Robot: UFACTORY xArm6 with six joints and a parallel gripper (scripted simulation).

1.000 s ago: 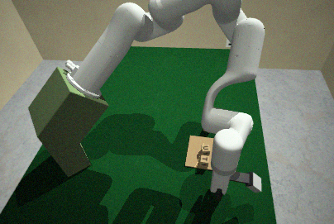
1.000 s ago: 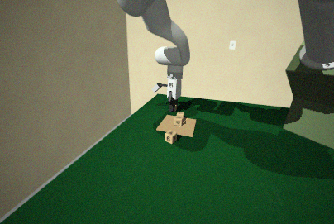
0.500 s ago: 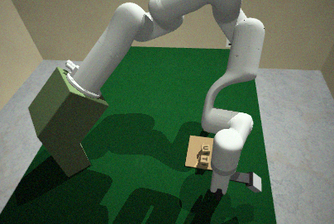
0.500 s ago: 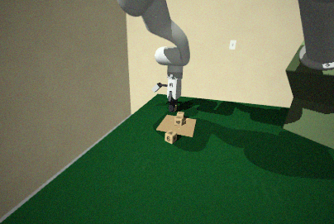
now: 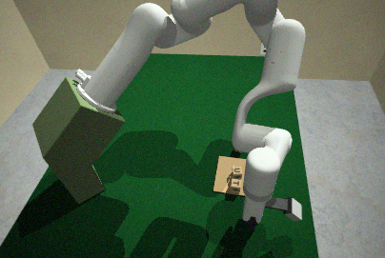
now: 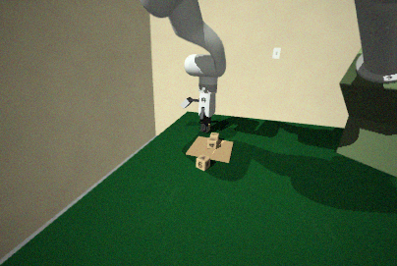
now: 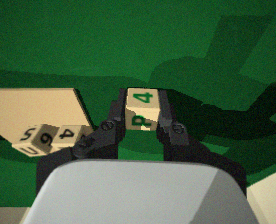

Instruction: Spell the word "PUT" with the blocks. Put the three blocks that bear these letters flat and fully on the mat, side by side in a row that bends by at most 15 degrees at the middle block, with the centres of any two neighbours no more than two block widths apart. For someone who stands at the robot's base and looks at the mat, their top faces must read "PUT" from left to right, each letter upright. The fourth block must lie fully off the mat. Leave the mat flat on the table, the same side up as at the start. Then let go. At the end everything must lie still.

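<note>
Right now the mat is 120 mm to the left of my hand, 90 mm behind it and 20 mm below it. Round my hand: P block (10 mm below).
</note>
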